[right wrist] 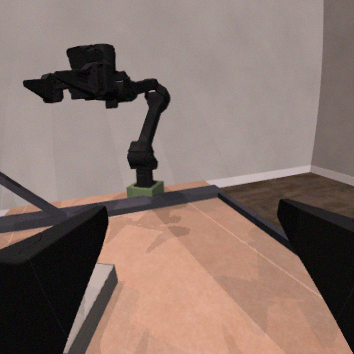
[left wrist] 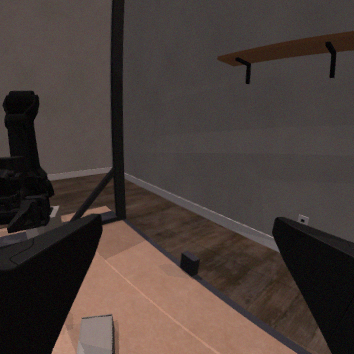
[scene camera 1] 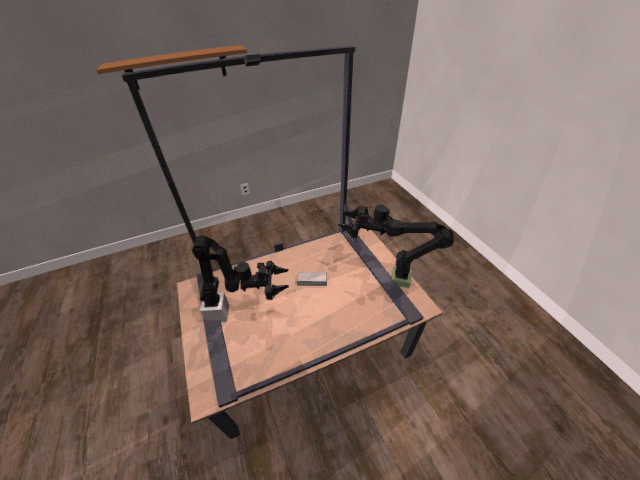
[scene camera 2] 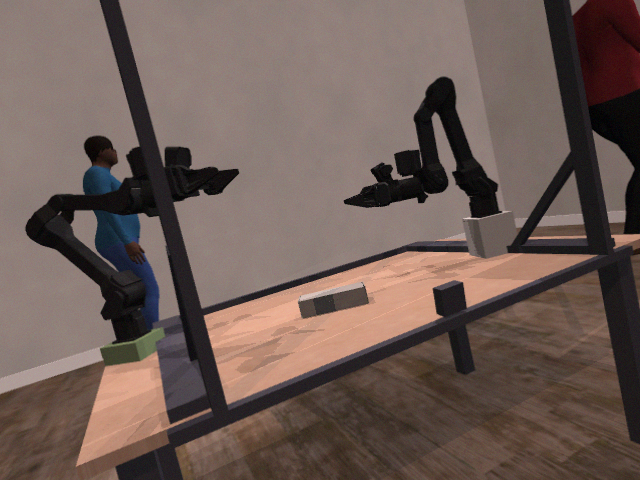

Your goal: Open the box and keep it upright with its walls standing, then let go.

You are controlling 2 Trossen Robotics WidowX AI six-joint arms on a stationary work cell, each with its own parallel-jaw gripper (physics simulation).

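Frame: origin at the left arm's base, x ahead, y left, z up, level; centimetres.
Where they show: left gripper, between the fingertips: (right wrist: 37, 78) (left wrist: 189, 224) (scene camera 1: 340, 218) (scene camera 2: 228, 170); right gripper, between the fingertips: (right wrist: 193, 210) (scene camera 1: 288, 277) (scene camera 2: 346, 201); left arm's base, origin of its link: (right wrist: 145, 183) (scene camera 1: 401, 274) (scene camera 2: 132, 337); right arm's base, origin of its link: (scene camera 1: 212, 301) (scene camera 2: 486, 215).
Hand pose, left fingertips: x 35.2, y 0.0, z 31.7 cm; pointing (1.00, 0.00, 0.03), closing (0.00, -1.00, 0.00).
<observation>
Things, the pixels of their top centre, and the offset from my left fingertips. Level surfaces: height alone.
- small grey box, centre of its top: (right wrist: 74, 297) (scene camera 2: 331, 291) (scene camera 1: 312, 276) dx +11.7, dy +13.4, dz -31.9 cm
- wooden table, height of its surface: dz -36.1 cm
- small dark block, centre of its top: (scene camera 2: 446, 284) (left wrist: 189, 255) (scene camera 1: 277, 243) dx +38.3, dy -4.7, dz -30.4 cm
A small grey box (scene camera 1: 311, 279) (scene camera 2: 333, 300) (left wrist: 96, 334) (right wrist: 98, 295), long and low with a lighter flat top, lies on the table. It looks closed; whether the top is a separate lid I cannot tell. My left gripper (scene camera 1: 342, 219) (left wrist: 189, 224) is open and empty, high above the table and well away from the box, toward the upper right in scene camera 1. My right gripper (scene camera 1: 287, 279) (right wrist: 193, 210) is open and empty, raised above the table to the left of the box in scene camera 1. Neither touches the box.
The wooden table (scene camera 1: 310, 335) (scene camera 2: 248, 356) has dark rails. A dark frame post (scene camera 1: 347, 134) (scene camera 2: 155, 180) rises close to my left gripper. A small dark block (scene camera 1: 279, 246) (scene camera 2: 449, 298) sits at the table edge. A person in blue (scene camera 2: 105, 206) and one in red (scene camera 2: 610, 56) stand beyond the table.
</observation>
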